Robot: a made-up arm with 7 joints. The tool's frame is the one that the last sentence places. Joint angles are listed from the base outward.
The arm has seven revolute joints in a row. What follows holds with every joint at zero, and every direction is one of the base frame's. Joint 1 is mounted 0.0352 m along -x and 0.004 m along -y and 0.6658 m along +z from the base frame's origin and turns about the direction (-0.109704, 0.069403, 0.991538), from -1.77 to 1.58 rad. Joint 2 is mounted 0.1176 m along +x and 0.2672 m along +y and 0.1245 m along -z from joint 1 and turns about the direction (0.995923, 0.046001, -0.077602), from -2.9 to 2.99 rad. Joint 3 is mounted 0.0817 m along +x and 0.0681 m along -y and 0.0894 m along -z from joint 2 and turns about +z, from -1.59 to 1.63 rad. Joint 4 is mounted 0.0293 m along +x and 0.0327 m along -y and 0.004 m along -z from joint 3 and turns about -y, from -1.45 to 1.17 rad. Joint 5 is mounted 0.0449 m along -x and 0.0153 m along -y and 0.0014 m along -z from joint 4 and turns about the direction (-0.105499, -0.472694, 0.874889), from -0.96 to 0.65 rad. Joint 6 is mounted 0.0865 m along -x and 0.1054 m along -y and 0.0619 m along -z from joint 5 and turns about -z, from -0.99 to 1.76 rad. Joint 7 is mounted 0.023 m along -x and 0.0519 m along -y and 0.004 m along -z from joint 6 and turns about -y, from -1.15 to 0.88 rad. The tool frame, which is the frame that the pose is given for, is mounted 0.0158 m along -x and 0.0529 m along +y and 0.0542 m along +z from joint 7; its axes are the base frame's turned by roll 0.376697, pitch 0.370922 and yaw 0.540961 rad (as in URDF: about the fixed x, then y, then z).
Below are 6 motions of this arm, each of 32 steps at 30 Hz.
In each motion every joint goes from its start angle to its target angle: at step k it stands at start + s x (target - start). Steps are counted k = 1, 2, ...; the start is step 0. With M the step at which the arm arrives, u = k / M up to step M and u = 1 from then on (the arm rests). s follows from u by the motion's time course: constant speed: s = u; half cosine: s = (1 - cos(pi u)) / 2; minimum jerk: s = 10 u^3 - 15 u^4 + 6 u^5.
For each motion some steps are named. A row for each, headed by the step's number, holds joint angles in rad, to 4 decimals.
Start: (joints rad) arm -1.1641 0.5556 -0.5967 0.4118 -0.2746 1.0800 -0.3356
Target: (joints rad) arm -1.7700 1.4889 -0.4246 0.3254 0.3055 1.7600 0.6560
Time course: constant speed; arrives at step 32
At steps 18, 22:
18: -1.5049 1.0806 -0.4999 0.3632 0.0517 1.4625 0.2222
22: -1.5807 1.1972 -0.4784 0.3524 0.1242 1.5475 0.3461

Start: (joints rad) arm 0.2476 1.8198 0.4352 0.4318 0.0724 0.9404 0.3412
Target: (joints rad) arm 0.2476 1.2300 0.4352 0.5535 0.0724 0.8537 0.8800
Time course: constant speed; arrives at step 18
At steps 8, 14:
8: 0.2476 1.5577 0.4352 0.4859 0.0724 0.9019 0.5807
14: 0.2476 1.3611 0.4352 0.5265 0.0724 0.8730 0.7603

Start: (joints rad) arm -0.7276 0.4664 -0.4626 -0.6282 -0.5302 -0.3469 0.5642
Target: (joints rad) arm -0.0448 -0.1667 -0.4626 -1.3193 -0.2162 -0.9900 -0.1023
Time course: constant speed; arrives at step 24
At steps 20, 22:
20: -0.1586 -0.0612 -0.4626 -1.2041 -0.2685 -0.8828 0.0088
22: -0.1017 -0.1139 -0.4626 -1.2617 -0.2424 -0.9364 -0.0468

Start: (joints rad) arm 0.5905 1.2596 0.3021 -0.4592 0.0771 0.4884 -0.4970
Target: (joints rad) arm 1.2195 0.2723 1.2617 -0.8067 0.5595 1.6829 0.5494
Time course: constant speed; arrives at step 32
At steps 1, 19, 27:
1: 0.6102 1.2287 0.3321 -0.4701 0.0922 0.5257 -0.4643
19: 0.9640 0.6734 0.8719 -0.6655 0.3635 1.1976 0.1243
27: 1.1212 0.4266 1.1118 -0.7524 0.4841 1.4963 0.3859

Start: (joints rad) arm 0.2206 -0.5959 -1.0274 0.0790 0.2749 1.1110 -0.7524
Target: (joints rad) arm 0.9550 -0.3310 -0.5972 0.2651 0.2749 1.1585 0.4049
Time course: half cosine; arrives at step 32
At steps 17, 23, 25, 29, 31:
17: 0.6238 -0.4505 -0.7912 0.1812 0.2749 1.1371 -0.1170
23: 0.8207 -0.3794 -0.6758 0.2311 0.2749 1.1498 0.1933
25: 0.8716 -0.3611 -0.6460 0.2440 0.2749 1.1531 0.2736
29: 0.9392 -0.3367 -0.6065 0.2611 0.2749 1.1575 0.3800
31: 0.9532 -0.3316 -0.5982 0.2647 0.2749 1.1584 0.4021

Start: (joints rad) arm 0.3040 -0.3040 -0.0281 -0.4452 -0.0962 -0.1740 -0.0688
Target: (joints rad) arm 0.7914 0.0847 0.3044 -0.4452 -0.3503 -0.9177 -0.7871
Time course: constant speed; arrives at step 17
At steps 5, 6, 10, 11, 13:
5: 0.4474 -0.1897 0.0697 -0.4452 -0.1709 -0.3927 -0.2801
6: 0.4760 -0.1668 0.0893 -0.4452 -0.1859 -0.4365 -0.3223
10: 0.5907 -0.0754 0.1675 -0.4452 -0.2457 -0.6115 -0.4913
11: 0.6194 -0.0525 0.1870 -0.4452 -0.2606 -0.6552 -0.5336
13: 0.6767 -0.0068 0.2262 -0.4452 -0.2905 -0.7427 -0.6181

